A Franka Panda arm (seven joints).
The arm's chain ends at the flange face. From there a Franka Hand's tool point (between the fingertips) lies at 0.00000 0.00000 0.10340 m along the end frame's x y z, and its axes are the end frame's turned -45 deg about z.
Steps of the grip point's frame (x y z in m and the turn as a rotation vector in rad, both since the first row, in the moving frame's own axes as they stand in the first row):
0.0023, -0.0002, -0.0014, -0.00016, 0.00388, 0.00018
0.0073, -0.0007, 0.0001, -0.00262, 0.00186, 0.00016
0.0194, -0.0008, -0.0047, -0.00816, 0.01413, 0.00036
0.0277, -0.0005, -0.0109, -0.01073, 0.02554, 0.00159
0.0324, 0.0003, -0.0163, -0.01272, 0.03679, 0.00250
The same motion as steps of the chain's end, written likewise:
0.0012, -0.0015, -0.0014, 0.00263, 0.00286, 0.00018
0.0043, -0.0057, 0.0001, -0.00054, 0.00317, 0.00016
0.0115, -0.0138, -0.0047, 0.00422, 0.01576, 0.00036
0.0166, -0.0189, -0.0109, 0.01047, 0.02565, 0.00159
0.0195, -0.0209, -0.0162, 0.01702, 0.03501, 0.00250

